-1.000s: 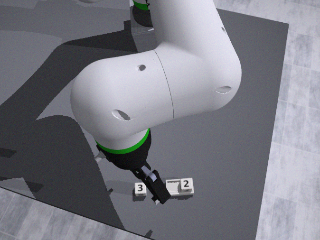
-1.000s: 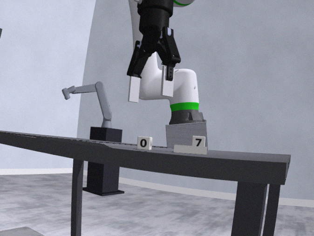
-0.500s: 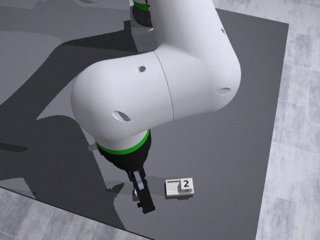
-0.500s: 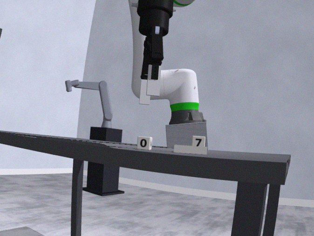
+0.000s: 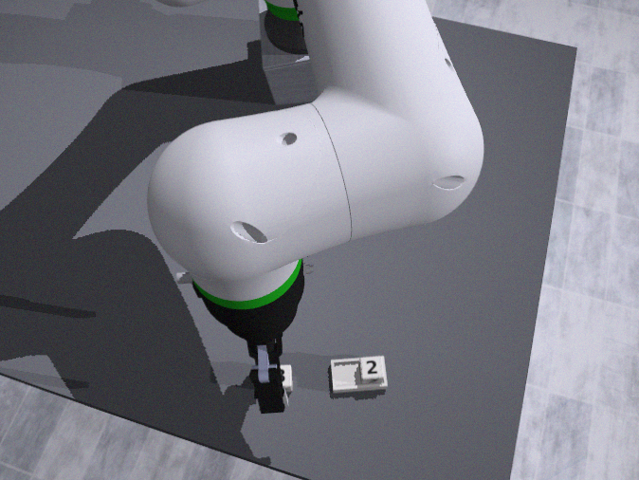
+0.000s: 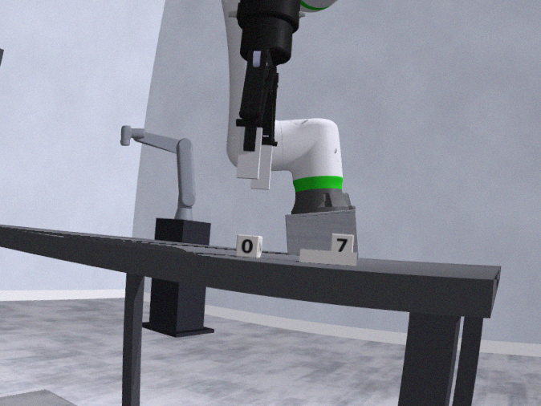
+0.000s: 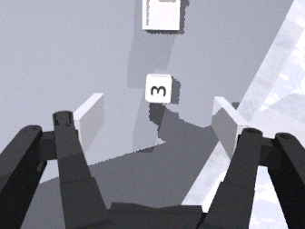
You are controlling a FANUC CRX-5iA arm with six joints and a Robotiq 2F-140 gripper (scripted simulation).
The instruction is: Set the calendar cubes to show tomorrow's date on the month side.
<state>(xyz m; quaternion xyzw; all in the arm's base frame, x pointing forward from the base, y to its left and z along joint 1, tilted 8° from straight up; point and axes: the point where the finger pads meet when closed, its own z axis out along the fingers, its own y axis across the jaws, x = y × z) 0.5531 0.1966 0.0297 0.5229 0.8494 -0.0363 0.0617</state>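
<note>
The cube lies 11 cm below my hand. The rest, counted from my hand: tray (5 cm behind, 10 cm to the left, 11 cm below).
</note>
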